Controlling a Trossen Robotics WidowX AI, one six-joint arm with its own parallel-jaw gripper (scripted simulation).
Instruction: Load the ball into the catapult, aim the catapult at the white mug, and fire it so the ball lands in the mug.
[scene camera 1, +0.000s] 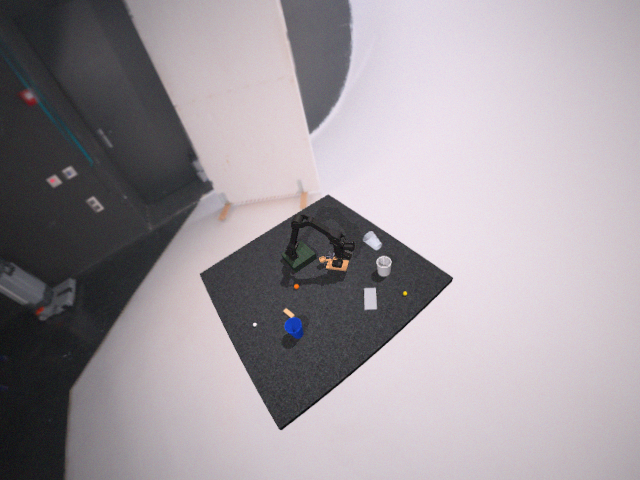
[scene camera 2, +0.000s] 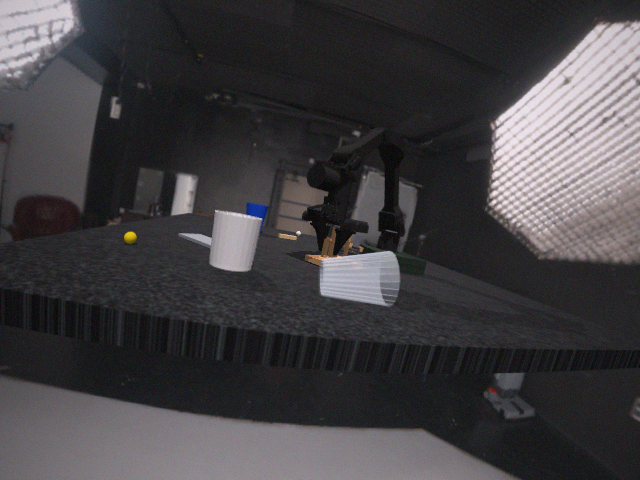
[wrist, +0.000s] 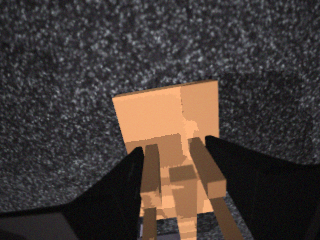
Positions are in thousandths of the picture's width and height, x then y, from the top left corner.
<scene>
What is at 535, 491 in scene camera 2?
The gripper.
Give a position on a wooden catapult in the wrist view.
564, 748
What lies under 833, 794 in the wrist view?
The gripper.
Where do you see a white mug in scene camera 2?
368, 493
</scene>
